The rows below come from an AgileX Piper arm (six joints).
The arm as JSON. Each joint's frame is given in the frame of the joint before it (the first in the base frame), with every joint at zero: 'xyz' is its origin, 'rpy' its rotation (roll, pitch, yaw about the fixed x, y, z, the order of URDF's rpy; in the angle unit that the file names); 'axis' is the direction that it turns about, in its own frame. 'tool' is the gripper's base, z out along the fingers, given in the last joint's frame.
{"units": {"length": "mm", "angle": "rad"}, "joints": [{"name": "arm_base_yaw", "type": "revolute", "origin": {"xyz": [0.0, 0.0, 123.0], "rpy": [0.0, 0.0, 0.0]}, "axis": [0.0, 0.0, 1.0]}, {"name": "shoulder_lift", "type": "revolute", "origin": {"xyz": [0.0, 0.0, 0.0], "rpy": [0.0, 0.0, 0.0]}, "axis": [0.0, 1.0, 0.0]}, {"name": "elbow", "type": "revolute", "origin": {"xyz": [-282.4, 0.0, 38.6], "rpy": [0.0, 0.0, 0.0]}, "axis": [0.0, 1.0, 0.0]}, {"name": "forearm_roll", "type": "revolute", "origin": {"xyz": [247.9, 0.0, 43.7], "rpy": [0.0, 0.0, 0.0]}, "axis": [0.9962, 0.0, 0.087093]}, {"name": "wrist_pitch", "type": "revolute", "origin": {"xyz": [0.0, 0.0, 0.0], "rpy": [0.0, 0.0, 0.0]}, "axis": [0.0, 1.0, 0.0]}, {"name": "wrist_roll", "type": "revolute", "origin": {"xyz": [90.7, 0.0, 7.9], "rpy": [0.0, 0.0, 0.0]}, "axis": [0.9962, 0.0, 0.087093]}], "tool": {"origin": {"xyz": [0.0, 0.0, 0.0], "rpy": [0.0, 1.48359, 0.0]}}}
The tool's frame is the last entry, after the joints.
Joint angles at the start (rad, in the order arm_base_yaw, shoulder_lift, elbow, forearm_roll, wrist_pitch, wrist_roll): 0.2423 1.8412 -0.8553 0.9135 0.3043 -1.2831
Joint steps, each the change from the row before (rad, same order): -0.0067 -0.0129 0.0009 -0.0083 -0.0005 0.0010; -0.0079 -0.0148 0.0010 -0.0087 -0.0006 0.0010; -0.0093 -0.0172 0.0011 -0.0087 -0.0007 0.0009; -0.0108 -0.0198 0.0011 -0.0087 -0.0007 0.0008; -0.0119 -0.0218 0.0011 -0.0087 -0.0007 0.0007; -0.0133 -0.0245 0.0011 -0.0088 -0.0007 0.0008; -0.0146 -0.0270 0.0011 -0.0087 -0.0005 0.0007; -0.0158 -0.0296 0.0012 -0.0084 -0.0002 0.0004; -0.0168 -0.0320 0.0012 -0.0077 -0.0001 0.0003; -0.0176 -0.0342 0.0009 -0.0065 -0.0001 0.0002; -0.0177 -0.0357 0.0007 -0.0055 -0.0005 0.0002
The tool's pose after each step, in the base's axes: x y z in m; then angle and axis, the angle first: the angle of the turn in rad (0 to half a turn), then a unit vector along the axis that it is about. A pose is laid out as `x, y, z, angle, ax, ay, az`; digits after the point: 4 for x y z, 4 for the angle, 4 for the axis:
0.3125, 0.0971, 0.1278, 2.6345, -0.3391, 0.9357, 0.0978
0.3129, 0.0943, 0.1323, 2.6211, -0.3396, 0.9359, 0.0941
0.3132, 0.0911, 0.1376, 2.6053, -0.3396, 0.9363, 0.0900
0.3135, 0.0874, 0.1437, 2.5869, -0.3391, 0.9369, 0.0854
0.3137, 0.0833, 0.1504, 2.5666, -0.3382, 0.9377, 0.0803
0.3137, 0.0787, 0.1579, 2.5436, -0.3368, 0.9386, 0.0745
0.3135, 0.0737, 0.1662, 2.5183, -0.3349, 0.9398, 0.0682
0.3129, 0.0683, 0.1753, 2.4908, -0.3327, 0.9410, 0.0612
0.3118, 0.0626, 0.1851, 2.4610, -0.3298, 0.9425, 0.0537
0.3103, 0.0567, 0.1956, 2.4288, -0.3263, 0.9442, 0.0457
0.3084, 0.0507, 0.2065, 2.3947, -0.3223, 0.9459, 0.0371

